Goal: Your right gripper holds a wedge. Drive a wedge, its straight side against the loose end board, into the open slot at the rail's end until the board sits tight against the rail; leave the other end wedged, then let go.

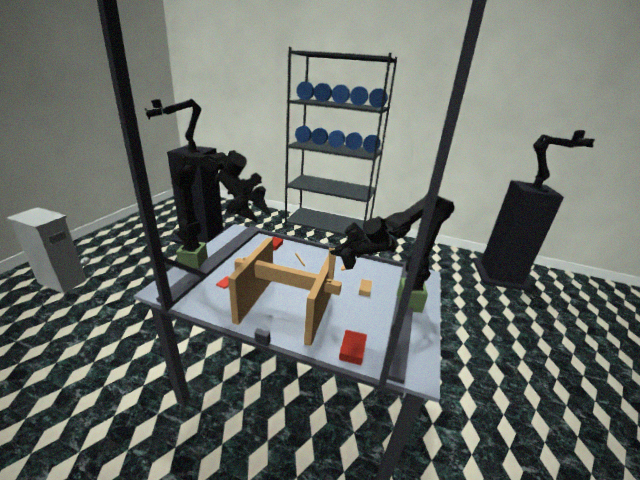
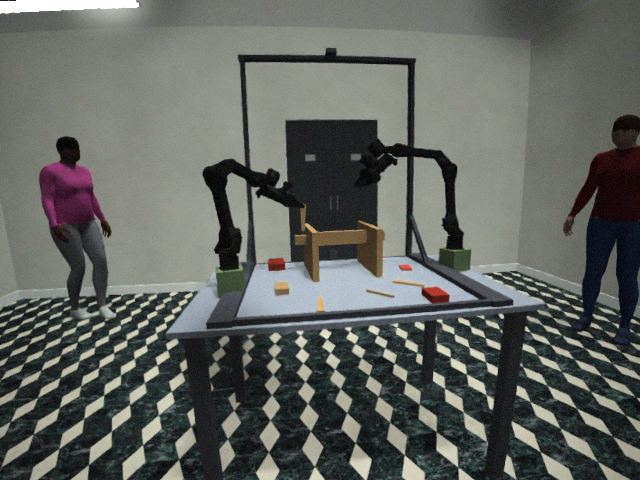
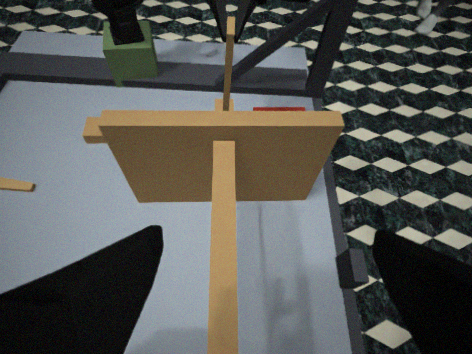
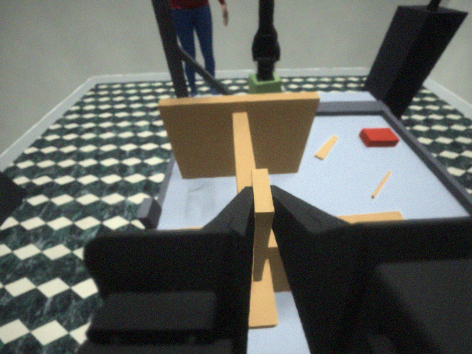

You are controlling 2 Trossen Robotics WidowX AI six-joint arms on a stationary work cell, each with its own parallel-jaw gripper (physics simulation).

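Frame: origin at the left arm's base, x right, y ahead, z up, level; centimetres.
Seen in the pictures: left gripper, fingertip midpoint: [image 1: 263, 217] [image 2: 356, 186] [image 3: 266, 238]; right gripper, fingertip midpoint: [image 1: 330, 251] [image 2: 304, 206] [image 3: 230, 40] [image 4: 259, 193]; left arm's base, origin of the base link: [image 1: 191, 247] [image 2: 454, 248] [image 4: 265, 77]; right arm's base, origin of the base link: [image 1: 414, 285] [image 2: 229, 268] [image 3: 127, 34].
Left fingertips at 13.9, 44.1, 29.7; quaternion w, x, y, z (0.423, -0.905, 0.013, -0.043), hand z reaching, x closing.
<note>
Pixels of each thing's middle, then the offset from my left fingertips to it, as dx, dy, dz.
- upright wooden wedge, body centre: [image 4: 258, 248] [image 3: 227, 72] [image 1: 332, 264] [image 2: 302, 217] -0.8, +26.1, -13.5
- loose end board, body centre: [image 4: 251, 268] [image 3: 223, 164] [image 1: 321, 295] [image 2: 310, 250] -1.2, +22.9, -28.9
- rail, body centre: [image 3: 223, 239] [image 4: 244, 168] [image 1: 286, 275] [image 2: 340, 237] -1.4, +8.5, -23.7
- small wooden block, body centre: [image 3: 108, 130] [image 2: 281, 288] [image 1: 365, 287] -25.2, +37.9, -38.3
My right gripper [image 1: 338, 256] [image 2: 301, 205] [image 3: 230, 40] [image 4: 259, 193] is shut on an upright wooden wedge [image 1: 331, 259] [image 2: 302, 219] [image 3: 228, 70], narrow end down, over the rail's end outside the loose end board [image 1: 317, 304] [image 2: 312, 255] [image 3: 170, 165] [image 4: 372, 217]. Whether its tip is inside the slot is hidden. The rail [image 1: 286, 273] [image 2: 338, 237] [image 3: 223, 240] [image 4: 244, 140] runs to the other end board [image 1: 250, 281] [image 2: 370, 248] [image 4: 200, 140]; the wedge there cannot be made out. My left gripper [image 3: 266, 238] is open above the rail, near that other board.
Red blocks [image 1: 353, 347] [image 2: 435, 294] [image 4: 379, 137] lie around the table. A small wooden block [image 1: 365, 287] [image 2: 281, 288] lies near the right arm's base. Thin wooden pieces [image 2: 380, 292] [image 4: 326, 147] lie beside the assembly. Dark frame posts [image 1: 135, 155] stand at the table's sides.
</note>
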